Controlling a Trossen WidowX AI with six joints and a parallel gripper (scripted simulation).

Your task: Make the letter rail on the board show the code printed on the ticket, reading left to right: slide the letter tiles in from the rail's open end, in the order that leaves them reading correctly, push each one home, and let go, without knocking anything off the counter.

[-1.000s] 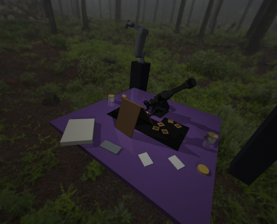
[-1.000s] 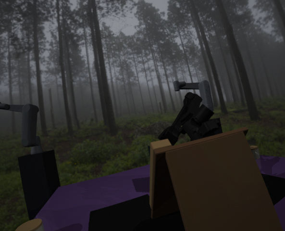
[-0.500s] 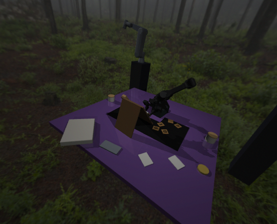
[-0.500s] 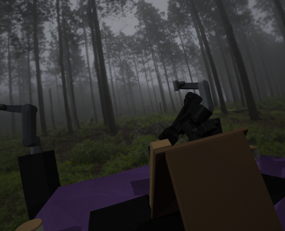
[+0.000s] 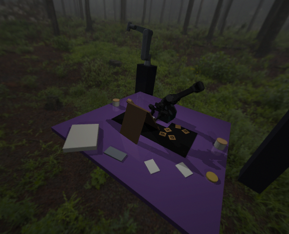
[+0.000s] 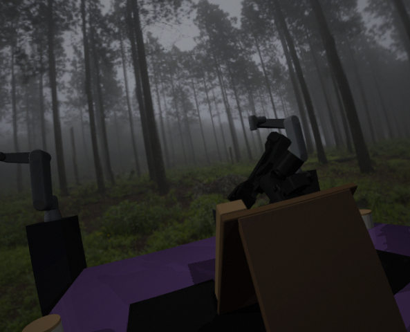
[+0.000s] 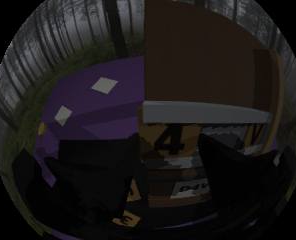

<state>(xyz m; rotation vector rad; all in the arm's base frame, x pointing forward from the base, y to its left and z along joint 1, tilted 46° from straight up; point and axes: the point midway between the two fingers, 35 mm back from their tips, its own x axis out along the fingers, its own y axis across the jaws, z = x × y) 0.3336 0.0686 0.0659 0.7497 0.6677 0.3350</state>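
Now: the tan letter tile marked v 13 cm to the right of my gripper tip. Round my gripper tip: white ticket: 9 cm below, 6 cm to the right, 6 cm behind; then black mat: 17 cm below, 16 cm behind, 6 cm to the right; then grey card: 36 cm ahead, 17 cm below, 2 cm to the right.
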